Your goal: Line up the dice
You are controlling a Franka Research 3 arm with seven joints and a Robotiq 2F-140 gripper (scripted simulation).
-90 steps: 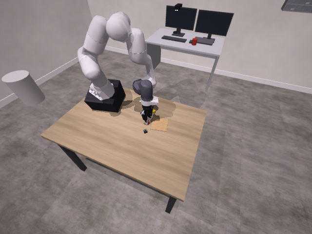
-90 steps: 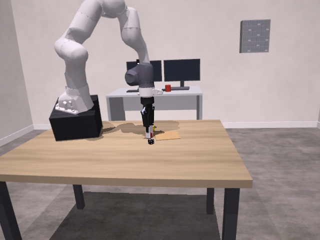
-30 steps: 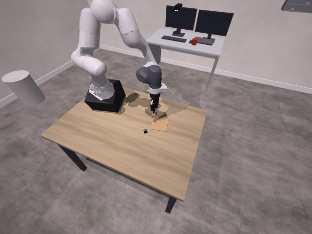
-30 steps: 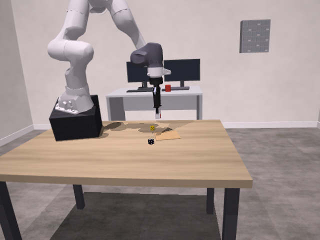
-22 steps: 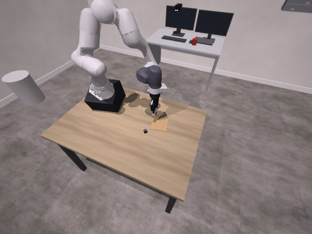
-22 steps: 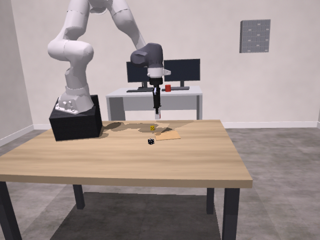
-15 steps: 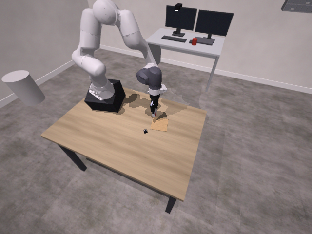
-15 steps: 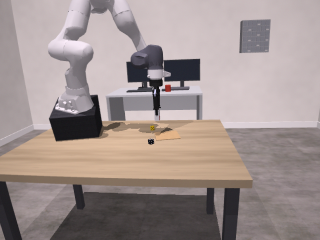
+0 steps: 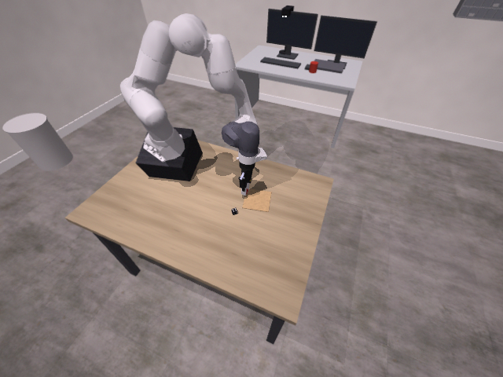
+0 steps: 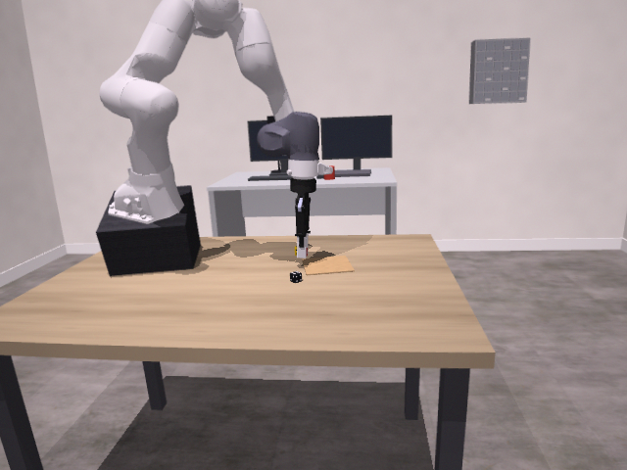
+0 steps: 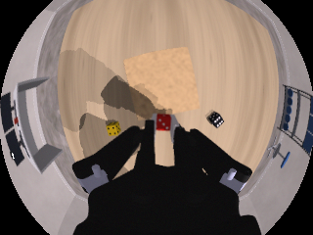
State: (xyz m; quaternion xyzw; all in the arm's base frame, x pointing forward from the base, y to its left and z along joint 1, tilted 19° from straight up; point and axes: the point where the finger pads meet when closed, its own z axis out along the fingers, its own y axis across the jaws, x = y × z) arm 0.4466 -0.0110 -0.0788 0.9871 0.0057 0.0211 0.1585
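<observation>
Right now the tan mat is 70 mm ahead of my hand, 60 mm below it and 10 mm to the left of it. Also, from my hand: yellow die 110 mm to the left, 50 mm below, 40 mm behind; then black die 130 mm to the right, 50 mm below; then red die 20 mm below.
</observation>
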